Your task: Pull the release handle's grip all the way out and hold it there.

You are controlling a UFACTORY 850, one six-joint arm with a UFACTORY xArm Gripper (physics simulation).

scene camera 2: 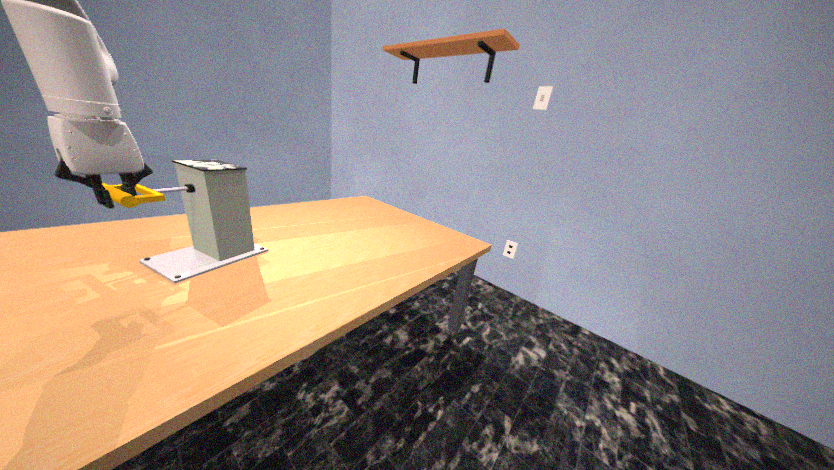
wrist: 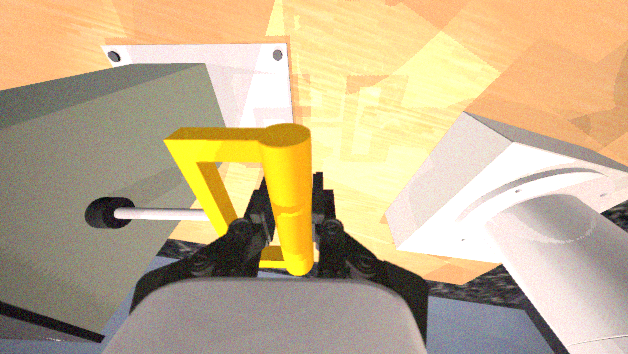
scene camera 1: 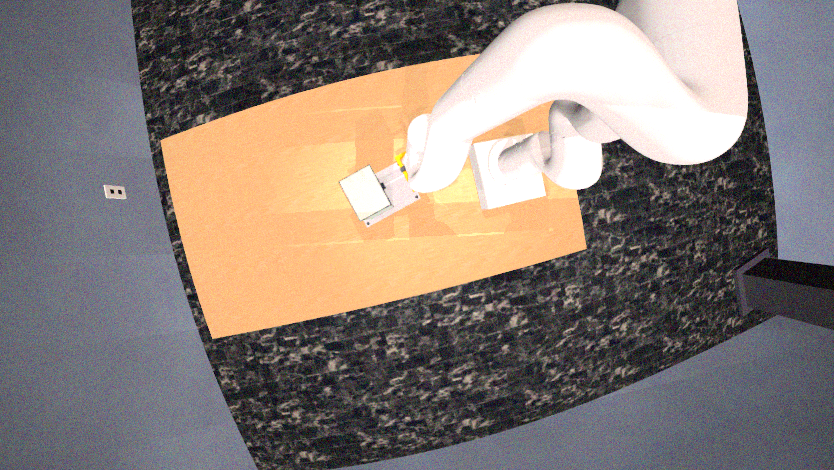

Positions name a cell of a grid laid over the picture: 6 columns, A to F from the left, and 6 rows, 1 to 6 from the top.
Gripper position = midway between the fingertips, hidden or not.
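Observation:
White base plate (scene camera 2: B4), (wrist: C2), (scene camera 1: C3), visible. The gripper (scene camera 2: A3), (wrist: C4), visible too.

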